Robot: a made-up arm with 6 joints. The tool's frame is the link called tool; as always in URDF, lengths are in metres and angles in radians. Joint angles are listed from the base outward. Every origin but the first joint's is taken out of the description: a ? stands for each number. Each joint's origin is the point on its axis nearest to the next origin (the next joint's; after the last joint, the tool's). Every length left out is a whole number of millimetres.
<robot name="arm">
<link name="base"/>
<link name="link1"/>
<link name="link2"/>
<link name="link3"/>
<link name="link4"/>
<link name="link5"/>
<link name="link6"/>
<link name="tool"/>
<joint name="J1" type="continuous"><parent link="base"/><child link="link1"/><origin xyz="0 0 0.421"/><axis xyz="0 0 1"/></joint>
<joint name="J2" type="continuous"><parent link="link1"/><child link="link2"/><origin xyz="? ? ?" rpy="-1.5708 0 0"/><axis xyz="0 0 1"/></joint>
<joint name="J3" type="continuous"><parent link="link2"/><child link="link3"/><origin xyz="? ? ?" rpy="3.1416 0 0"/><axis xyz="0 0 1"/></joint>
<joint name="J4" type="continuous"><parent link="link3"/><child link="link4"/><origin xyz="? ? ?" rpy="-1.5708 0 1.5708"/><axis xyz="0 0 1"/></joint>
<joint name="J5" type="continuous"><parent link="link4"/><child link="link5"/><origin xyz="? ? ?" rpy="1.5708 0 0"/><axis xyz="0 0 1"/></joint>
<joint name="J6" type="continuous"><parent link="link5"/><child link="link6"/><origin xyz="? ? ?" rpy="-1.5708 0 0"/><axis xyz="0 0 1"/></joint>
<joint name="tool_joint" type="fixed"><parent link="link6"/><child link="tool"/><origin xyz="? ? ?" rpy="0 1.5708 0"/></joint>
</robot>
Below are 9 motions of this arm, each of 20 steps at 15 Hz.
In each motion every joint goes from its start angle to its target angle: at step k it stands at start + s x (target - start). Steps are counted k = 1, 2, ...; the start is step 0. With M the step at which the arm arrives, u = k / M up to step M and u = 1 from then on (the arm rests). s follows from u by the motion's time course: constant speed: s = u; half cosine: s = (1 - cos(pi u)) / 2; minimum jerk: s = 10 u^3 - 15 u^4 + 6 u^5.
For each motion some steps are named. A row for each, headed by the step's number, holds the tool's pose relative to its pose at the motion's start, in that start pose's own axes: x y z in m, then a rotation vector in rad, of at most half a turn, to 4 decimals.
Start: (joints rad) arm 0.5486 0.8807 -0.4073 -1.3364 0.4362 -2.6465
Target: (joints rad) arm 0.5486 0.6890 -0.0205 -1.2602 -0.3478 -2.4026
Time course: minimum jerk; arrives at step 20
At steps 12, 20:
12: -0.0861 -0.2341 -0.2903 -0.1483 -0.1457 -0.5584
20: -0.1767 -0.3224 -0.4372 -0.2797 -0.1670 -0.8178

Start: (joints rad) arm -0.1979 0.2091 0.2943 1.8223 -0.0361 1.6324
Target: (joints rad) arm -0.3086 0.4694 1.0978 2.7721 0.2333 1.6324
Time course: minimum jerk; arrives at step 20
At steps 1, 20:
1: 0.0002 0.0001 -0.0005 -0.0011 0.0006 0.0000
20: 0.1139 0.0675 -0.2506 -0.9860 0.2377 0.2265

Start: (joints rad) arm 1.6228 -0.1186 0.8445 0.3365 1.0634 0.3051
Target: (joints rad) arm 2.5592 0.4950 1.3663 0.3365 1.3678 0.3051
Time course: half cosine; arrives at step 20
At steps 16, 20:
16: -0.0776 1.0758 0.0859 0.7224 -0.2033 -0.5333
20: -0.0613 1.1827 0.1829 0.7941 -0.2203 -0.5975

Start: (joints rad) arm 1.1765 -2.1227 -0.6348 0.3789 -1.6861 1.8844
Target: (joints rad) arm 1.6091 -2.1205 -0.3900 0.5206 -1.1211 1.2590
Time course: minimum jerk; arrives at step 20
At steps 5, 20:
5: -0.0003 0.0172 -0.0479 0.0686 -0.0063 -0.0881
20: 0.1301 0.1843 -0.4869 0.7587 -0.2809 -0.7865

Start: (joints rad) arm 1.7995 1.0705 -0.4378 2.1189 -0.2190 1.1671
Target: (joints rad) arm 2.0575 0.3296 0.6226 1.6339 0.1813 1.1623
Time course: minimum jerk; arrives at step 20
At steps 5, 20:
5: -0.1267 0.0196 -0.1669 0.0559 0.1621 -0.0169
20: -2.1452 0.2136 -0.3014 0.2123 1.6305 -0.6810

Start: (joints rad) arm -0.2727 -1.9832 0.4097 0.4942 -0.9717 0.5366
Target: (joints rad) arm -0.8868 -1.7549 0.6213 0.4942 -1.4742 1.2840
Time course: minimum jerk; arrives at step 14
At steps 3, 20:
3: -0.0172 0.0461 0.0739 -0.0913 0.0226 0.0038
20: -0.2054 0.9582 0.8150 -1.2587 0.4064 0.0739

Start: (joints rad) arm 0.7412 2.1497 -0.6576 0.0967 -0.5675 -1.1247
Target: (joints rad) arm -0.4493 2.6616 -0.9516 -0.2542 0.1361 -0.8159
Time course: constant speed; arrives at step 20
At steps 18, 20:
18: 0.4705 -0.0603 -0.5507 -0.2787 0.9659 0.4602
20: 0.4586 -0.0819 -0.6252 -0.3179 1.0490 0.5009

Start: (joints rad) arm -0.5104 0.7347 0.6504 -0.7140 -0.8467 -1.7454
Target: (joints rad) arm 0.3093 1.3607 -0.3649 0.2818 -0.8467 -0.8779
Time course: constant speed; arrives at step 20
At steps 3, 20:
3: 0.2984 -0.2052 0.0746 -0.2068 -0.1921 -0.2505
20: 0.7452 -1.6667 0.6847 -1.6417 -0.4888 -2.2084

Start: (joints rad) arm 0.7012 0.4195 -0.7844 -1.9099 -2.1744 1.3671
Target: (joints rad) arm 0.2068 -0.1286 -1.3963 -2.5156 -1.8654 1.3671
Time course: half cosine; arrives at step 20
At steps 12, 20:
12: 0.0457 0.2018 -0.3523 -0.3570 -0.6564 -0.1823
20: 0.1025 0.2001 -0.5360 -0.5135 -1.0233 -0.2511

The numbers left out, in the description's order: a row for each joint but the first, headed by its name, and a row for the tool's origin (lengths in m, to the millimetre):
J2: 0 0 0
J3: 0 -1.241 0
J4: 1.065 0 0
J5: 0 -0.237 0
J6: 0 0 0
tool: 0 0 0

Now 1 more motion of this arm.
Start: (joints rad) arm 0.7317 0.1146 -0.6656 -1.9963 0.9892 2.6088
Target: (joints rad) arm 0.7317 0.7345 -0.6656 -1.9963 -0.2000 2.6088
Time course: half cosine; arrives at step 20
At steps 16, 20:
16: 0.2919 0.3364 0.0770 -0.2288 -0.4669 0.8233
20: 0.3207 0.3747 0.0707 -0.2242 -0.5026 0.9214

